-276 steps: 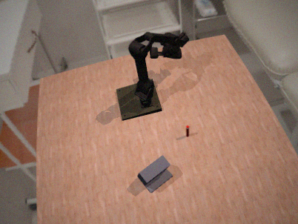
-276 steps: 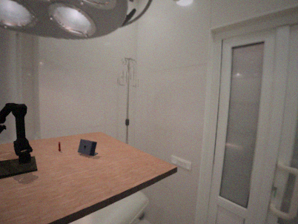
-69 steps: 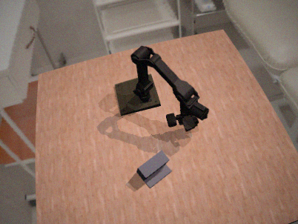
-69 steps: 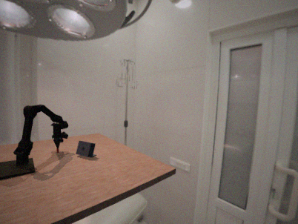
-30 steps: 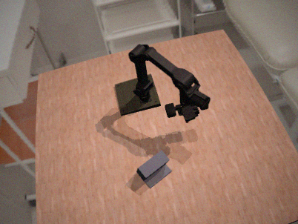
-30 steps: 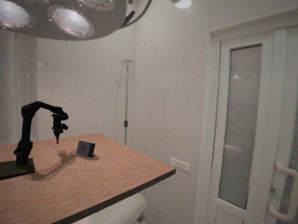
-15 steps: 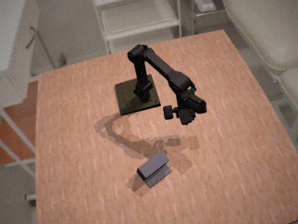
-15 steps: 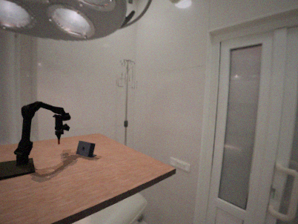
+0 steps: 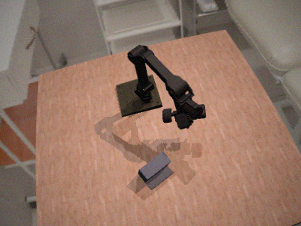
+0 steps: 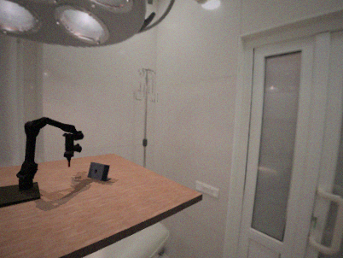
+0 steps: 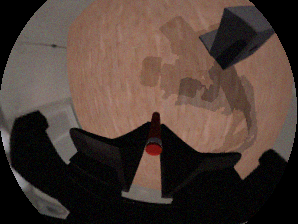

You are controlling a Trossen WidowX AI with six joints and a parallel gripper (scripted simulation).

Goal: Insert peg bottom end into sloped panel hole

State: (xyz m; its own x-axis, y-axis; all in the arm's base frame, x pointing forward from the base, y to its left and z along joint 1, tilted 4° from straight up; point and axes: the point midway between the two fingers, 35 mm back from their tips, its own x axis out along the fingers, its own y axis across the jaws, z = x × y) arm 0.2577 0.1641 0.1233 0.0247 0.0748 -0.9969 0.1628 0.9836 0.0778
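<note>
The sloped panel lies 17 cm ahead of my gripper tip, 18 cm to the right of it and 5 cm below it. From my gripper tip the other things lie so: red peg: 2 cm above.
</note>
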